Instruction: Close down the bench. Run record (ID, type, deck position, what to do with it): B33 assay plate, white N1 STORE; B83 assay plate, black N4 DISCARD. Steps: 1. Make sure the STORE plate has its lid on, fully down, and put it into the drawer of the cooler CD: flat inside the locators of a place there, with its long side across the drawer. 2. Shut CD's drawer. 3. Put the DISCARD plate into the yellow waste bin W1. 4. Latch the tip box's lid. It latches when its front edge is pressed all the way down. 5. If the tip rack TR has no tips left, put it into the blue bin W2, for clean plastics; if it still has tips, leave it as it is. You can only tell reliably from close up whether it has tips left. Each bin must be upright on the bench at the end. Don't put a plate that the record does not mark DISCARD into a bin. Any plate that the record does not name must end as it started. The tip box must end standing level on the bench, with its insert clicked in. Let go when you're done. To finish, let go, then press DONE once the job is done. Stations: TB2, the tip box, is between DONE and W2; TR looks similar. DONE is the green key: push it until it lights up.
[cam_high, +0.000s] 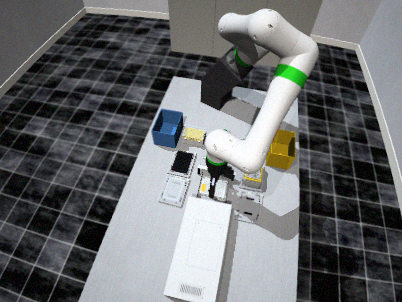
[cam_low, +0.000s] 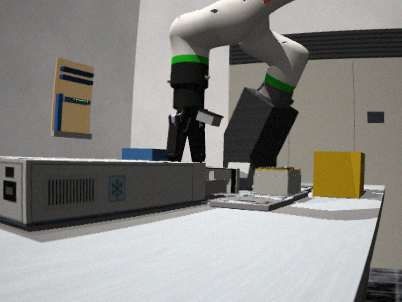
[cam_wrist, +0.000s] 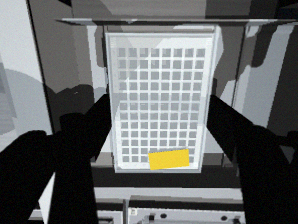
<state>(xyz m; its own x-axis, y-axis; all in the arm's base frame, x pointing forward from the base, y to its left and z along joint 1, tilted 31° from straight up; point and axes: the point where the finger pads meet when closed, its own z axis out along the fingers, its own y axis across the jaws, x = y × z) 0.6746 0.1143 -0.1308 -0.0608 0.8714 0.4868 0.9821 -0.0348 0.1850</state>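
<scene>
The clear plate lid is 2 cm below my hand. Round my hand: cooler CD 18 cm ahead, 1 cm to the left; then cooler drawer 4 cm ahead, 1 cm below; then white plate 2 cm below.
</scene>
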